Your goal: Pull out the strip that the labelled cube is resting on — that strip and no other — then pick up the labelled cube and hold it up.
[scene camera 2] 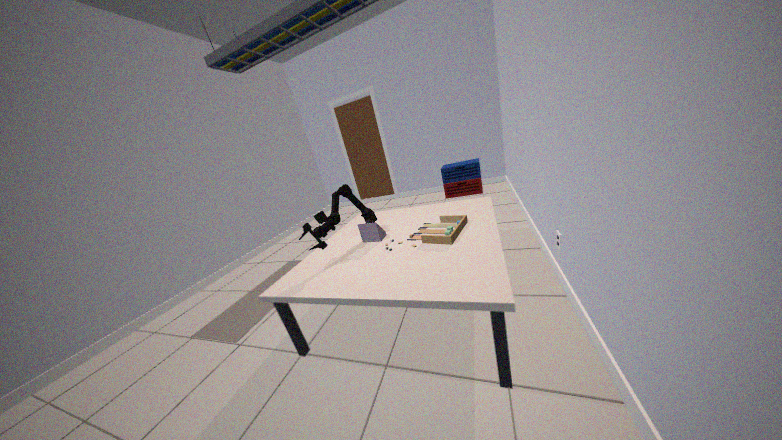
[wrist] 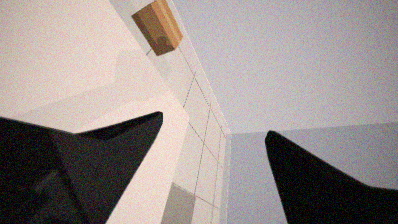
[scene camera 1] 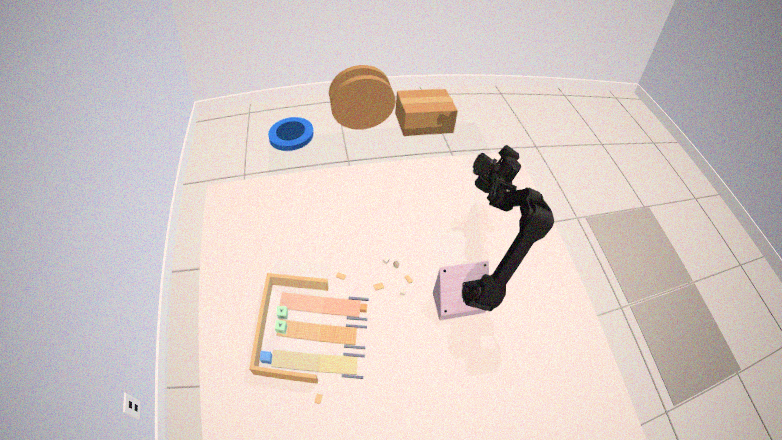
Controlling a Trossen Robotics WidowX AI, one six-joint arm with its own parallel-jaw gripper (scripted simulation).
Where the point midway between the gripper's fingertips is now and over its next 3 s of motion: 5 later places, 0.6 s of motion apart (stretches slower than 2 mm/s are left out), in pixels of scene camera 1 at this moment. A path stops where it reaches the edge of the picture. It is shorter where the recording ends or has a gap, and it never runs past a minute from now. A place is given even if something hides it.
My gripper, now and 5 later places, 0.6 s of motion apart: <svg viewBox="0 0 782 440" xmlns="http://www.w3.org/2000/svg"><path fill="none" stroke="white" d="M496 157L438 144L368 214L362 293L361 296L344 318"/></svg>
